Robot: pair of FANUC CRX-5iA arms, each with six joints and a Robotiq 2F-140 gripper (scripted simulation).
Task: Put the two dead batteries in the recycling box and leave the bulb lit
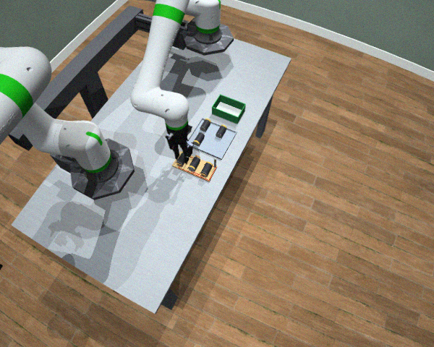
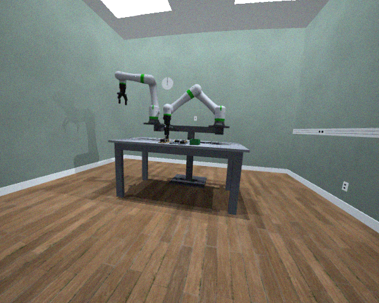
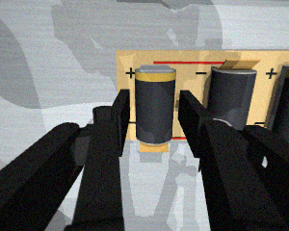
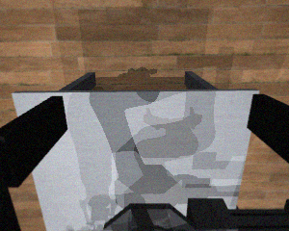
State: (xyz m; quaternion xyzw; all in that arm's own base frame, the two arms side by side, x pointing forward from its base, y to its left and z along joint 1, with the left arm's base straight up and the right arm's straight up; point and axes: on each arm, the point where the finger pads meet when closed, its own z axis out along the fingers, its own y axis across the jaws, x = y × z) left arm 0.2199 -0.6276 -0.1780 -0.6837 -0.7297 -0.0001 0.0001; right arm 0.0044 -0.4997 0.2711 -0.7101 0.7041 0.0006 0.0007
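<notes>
Now: left hand 19 cm to the right of the tray, 6 cm short of it and 5 cm above it. Round my left hand: green recycling box 38 cm to the left, 6 cm ahead, 4 cm below.
</notes>
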